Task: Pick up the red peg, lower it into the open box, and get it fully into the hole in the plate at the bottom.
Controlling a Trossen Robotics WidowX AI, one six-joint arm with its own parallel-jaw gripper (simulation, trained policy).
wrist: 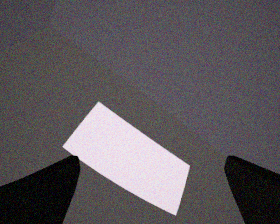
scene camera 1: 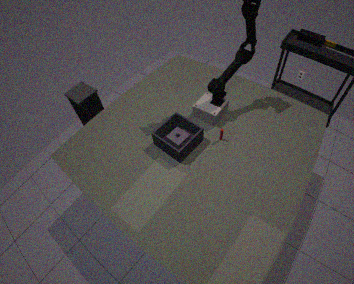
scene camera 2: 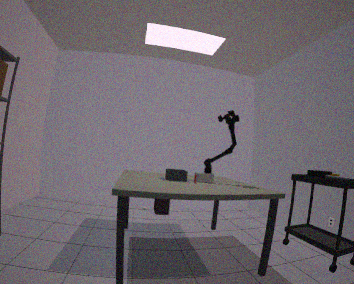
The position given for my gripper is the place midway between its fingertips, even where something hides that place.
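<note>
I can see my gripper [wrist: 155, 165] here. There's a dark box [scene camera 1: 196, 132] as well, but the dark box is out of frame in the wrist view.
</note>
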